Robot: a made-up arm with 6 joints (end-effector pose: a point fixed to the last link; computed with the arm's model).
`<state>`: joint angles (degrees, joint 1 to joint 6).
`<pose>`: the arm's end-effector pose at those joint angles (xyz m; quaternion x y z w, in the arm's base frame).
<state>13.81 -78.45 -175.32 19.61 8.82 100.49</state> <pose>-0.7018 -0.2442 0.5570 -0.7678 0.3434 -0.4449 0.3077</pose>
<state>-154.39 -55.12 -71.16 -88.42 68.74 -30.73</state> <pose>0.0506 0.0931 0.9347 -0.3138 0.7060 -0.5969 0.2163</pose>
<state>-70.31 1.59 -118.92 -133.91 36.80 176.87</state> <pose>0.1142 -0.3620 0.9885 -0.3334 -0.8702 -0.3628 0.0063</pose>
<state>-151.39 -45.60 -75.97 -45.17 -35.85 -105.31</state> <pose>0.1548 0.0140 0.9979 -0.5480 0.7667 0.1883 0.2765</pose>
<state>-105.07 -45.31 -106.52 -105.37 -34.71 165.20</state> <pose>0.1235 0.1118 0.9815 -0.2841 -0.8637 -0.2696 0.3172</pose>
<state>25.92 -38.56 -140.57 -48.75 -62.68 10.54</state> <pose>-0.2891 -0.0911 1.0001 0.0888 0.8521 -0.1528 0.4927</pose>
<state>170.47 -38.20 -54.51 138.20 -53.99 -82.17</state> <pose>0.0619 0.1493 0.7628 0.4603 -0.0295 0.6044 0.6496</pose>
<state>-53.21 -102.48 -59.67 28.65 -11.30 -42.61</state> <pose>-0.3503 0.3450 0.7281 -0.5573 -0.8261 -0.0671 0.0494</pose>
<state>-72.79 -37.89 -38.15 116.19 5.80 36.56</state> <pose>-0.0973 -0.1211 0.7411 -0.4339 0.4619 0.7236 0.2734</pose>
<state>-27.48 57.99 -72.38 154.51 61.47 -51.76</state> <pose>0.4302 -0.2912 0.2718 0.5180 -0.3145 -0.7096 0.3595</pose>
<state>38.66 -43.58 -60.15 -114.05 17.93 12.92</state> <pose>0.0652 0.0418 0.8427 -0.4984 -0.6523 0.4874 0.2976</pose>
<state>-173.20 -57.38 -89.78 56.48 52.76 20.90</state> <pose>0.2160 0.0752 1.0343 -0.5160 -0.6072 -0.6041 0.0078</pose>
